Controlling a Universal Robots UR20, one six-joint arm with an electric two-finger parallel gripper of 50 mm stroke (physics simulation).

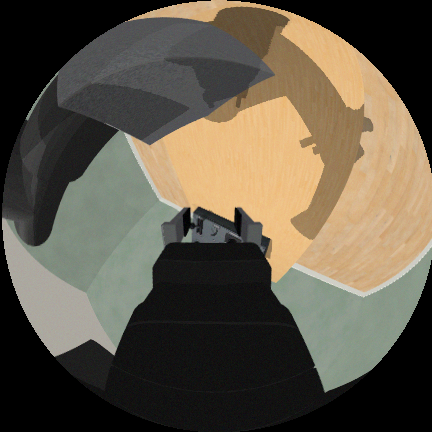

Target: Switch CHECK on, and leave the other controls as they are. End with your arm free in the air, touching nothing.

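A grey control panel with a dark upper edge shows between and beyond the fingers, small and partly hidden by the gripper body. Small dark controls stand on its face; their labels are too small to read, so I cannot tell which is CHECK or how it is set. My gripper is open, with nothing between its fingertips. The panel lies beyond the fingertips, and its right end shows past the right finger. The lower part of the panel is hidden behind the gripper body.
A large dark grey block-shaped body fills the upper left, with a black arm-like part below it. A light wooden table top carries the arm's shadow. Green floor lies beyond a pale edge.
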